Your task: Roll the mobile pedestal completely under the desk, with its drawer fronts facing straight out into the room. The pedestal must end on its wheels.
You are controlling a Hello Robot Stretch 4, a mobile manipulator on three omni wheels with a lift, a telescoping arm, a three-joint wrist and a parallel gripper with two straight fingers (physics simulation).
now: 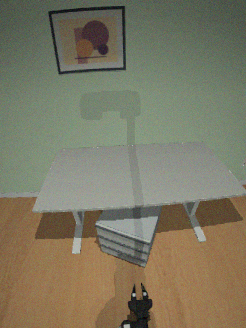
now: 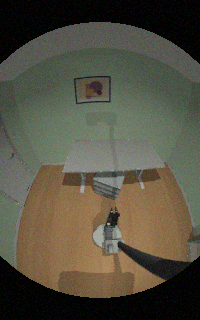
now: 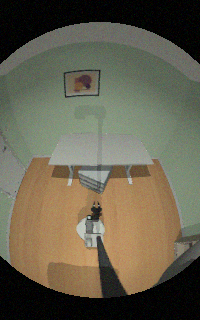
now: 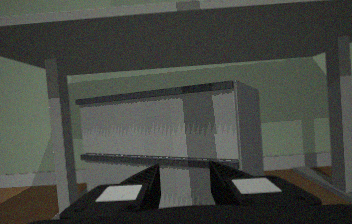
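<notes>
The grey-white pedestal point(image 1: 124, 245) point(image 2: 106, 189) point(image 3: 91, 182) point(image 4: 135, 125) stands upright between the desk's legs. Its rear is under the desk point(image 1: 90, 175) point(image 2: 90, 155) point(image 3: 75, 147) point(image 4: 150, 45) and its front part sticks out past the front edge. It is turned askew: the drawer fronts face the robot and somewhat left, with the right front corner furthest out. Its wheels cannot be made out. My gripper point(image 1: 138, 286) point(image 2: 113, 209) point(image 3: 96, 203) point(image 4: 185, 177) is open and empty, a short way in front of the drawer fronts, apart from them.
The desk's left leg point(image 1: 76, 240) point(image 4: 60, 140) and right leg point(image 1: 197, 230) point(image 4: 340, 125) stand on either side of the pedestal, the left one nearer. A green wall rises behind the desk. A box-like brown-grey unit point(image 3: 185, 245) shows at the far right.
</notes>
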